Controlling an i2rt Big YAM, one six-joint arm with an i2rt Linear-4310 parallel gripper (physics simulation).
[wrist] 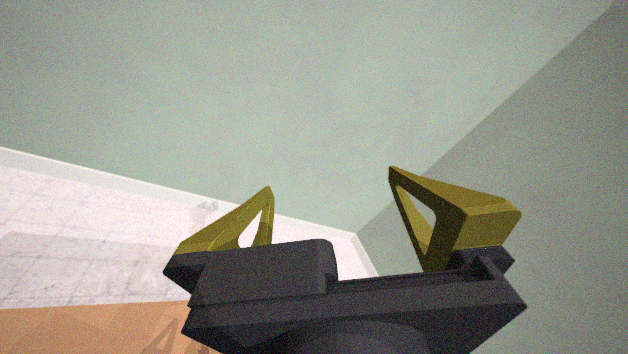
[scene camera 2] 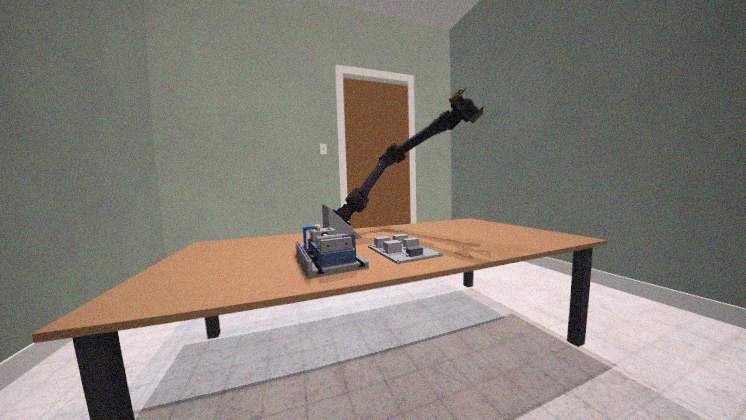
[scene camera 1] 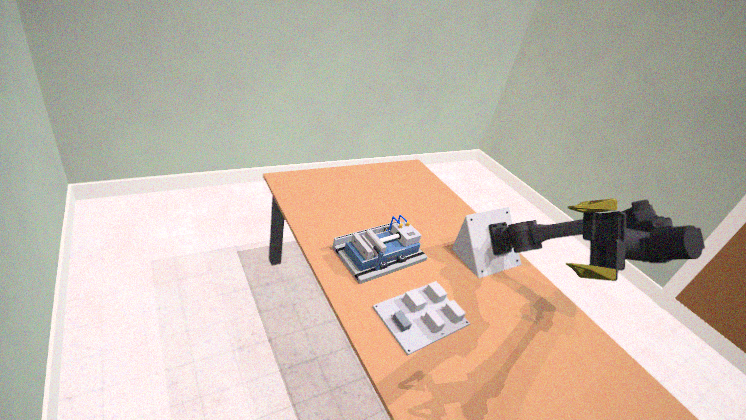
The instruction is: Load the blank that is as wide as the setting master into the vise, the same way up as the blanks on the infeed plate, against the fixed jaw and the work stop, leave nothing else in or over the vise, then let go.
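My gripper is open and empty, high above the table and far from the vise and plate. The blue vise stands on the table. Its outer jaw and the rod-side jaw stand close together; I cannot tell what is between them. The pale infeed plate carries several pale blocks, among them one block near the vise side, and one darker grey block near a corner. Their exact widths and the setting master's identity are unclear.
The arm's slanted mounting bracket stands behind the vise and plate on the table. Thin blue hoses rise at the vise's cylinder end. The wrist view faces the walls; vise and plate do not show there.
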